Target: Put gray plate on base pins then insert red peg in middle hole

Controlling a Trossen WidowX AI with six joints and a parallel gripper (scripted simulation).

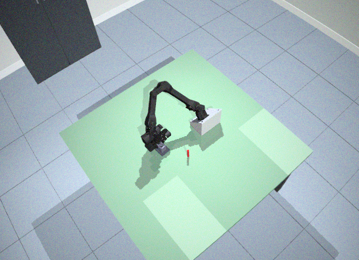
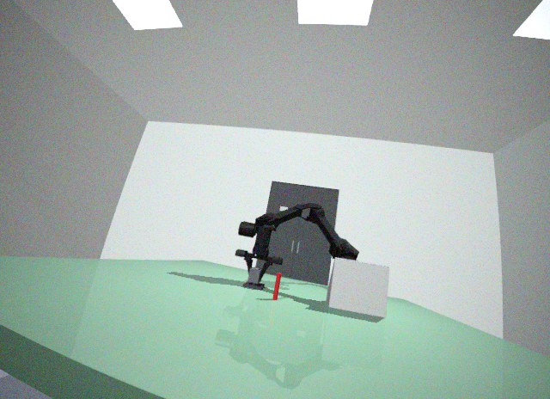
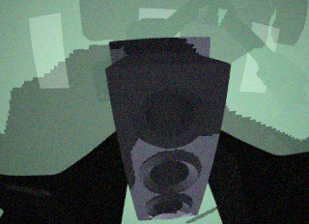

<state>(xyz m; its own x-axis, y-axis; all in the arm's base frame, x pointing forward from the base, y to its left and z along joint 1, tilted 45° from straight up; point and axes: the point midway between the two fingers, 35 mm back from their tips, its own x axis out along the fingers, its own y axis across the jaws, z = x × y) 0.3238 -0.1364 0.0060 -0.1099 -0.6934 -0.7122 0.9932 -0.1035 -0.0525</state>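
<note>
Right now the red peg is 190 mm to the left of my gripper tip, 90 mm behind it and 10 mm above it. Round my gripper tip: gray plate: 30 mm above.
</note>
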